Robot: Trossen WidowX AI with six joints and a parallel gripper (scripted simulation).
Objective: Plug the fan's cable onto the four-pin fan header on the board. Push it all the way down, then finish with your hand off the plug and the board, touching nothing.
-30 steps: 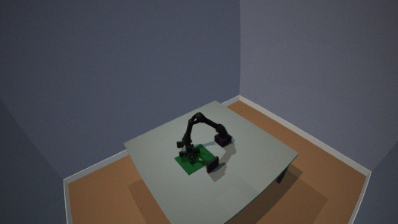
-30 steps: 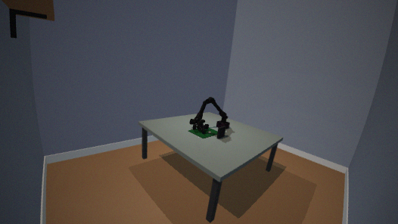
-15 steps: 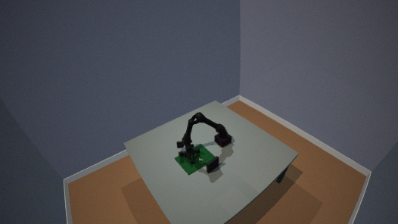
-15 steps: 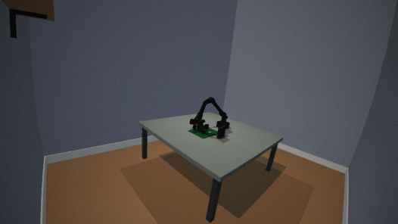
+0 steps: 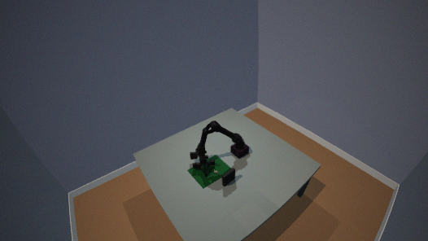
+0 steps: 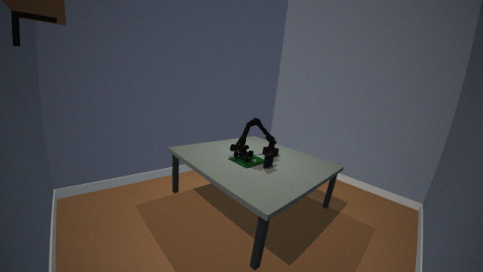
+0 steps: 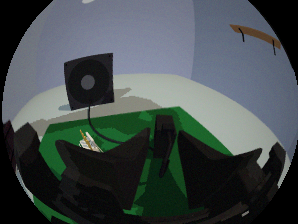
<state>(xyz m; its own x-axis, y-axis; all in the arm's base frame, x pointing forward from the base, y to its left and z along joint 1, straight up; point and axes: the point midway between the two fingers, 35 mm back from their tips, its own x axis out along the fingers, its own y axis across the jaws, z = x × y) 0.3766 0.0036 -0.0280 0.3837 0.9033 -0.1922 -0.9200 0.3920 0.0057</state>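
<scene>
Now: gripper tip 1 cm to the right of the dark plug and 1 cm above it. Round my gripper tip: black square fan: 16 cm to the left, 11 cm behind, 2 cm above; then green board: 5 cm below, 5 cm behind, 2 cm to the right.
</scene>
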